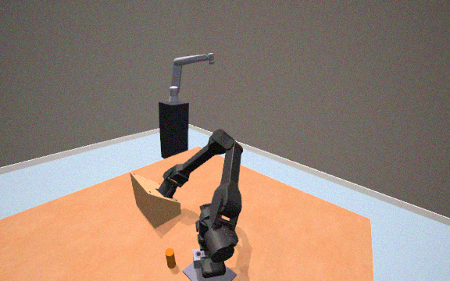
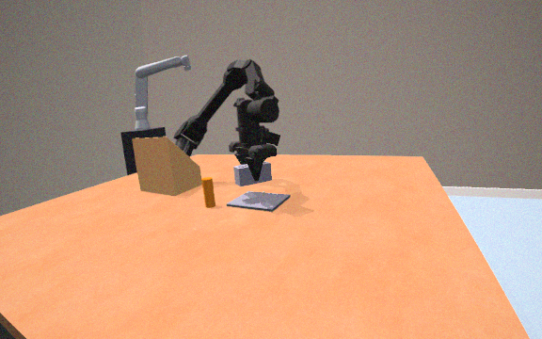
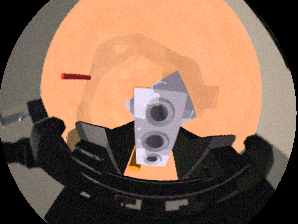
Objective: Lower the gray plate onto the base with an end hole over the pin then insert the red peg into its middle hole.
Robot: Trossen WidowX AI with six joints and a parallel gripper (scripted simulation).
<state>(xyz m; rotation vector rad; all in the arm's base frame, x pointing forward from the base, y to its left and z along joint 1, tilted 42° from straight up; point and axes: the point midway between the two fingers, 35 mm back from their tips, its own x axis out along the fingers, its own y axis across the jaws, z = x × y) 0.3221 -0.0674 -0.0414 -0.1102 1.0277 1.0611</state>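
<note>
Now: gripper tip 50 mm above the gray base, 20 mm short of it and 10 mm to the right of it. The rest, counted from my gripper tip: orange cylinder (100 mm behind, 70 mm to the right, 20 mm below); then red peg (190 mm to the left, 90 mm behind, 20 mm below); then gray plate (30 mm above).
</note>
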